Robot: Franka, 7 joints.
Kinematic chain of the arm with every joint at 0, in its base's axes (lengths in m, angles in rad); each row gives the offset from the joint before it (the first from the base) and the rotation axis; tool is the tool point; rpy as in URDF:
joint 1: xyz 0 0 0.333 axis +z
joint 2: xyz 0 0 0 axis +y
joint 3: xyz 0 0 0.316 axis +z
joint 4: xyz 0.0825 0 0 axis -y
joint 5: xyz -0.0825 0 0.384 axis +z
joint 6: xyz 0 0 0 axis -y
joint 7: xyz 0.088 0 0 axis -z
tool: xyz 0 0 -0.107 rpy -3.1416 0 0
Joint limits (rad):
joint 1: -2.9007..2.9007
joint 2: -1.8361..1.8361
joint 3: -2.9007..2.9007
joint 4: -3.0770..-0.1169
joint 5: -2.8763..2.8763
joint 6: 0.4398..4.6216
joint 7: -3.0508..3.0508
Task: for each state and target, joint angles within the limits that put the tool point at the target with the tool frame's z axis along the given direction. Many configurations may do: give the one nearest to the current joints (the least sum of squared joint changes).
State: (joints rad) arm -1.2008 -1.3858 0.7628 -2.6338 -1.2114 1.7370 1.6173
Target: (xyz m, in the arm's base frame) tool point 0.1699 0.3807 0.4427 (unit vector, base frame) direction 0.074 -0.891 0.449
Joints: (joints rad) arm -0.5082 -1.5608 1.4746 -2.1998 -0.5744 1.2957 1.6173
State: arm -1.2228 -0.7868 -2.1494 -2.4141 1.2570 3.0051 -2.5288
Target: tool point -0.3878 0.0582 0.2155 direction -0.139 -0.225 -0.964
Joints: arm -1.1325 -0.0312 -2.0877 -2.7411 0.6917 2.8076 -2.5288
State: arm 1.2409 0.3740 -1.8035 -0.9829 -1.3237 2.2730 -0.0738
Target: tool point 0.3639 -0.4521 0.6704 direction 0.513 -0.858 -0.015
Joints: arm 1.0140 -0.0005 -2.0296 -1.5967 -2.1672 3.1218 -0.0738
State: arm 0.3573 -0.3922 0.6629 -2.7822 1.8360 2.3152 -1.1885
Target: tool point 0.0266 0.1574 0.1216 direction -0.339 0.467 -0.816
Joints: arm 0.0293 0.2365 1.2107 -3.0770 2.4516 2.6773 -1.1885
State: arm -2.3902 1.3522 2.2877 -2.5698 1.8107 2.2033 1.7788
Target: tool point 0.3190 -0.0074 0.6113 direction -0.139 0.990 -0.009
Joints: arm -2.3581 1.0358 2.3947 -2.4649 0.9379 1.7754 1.7788
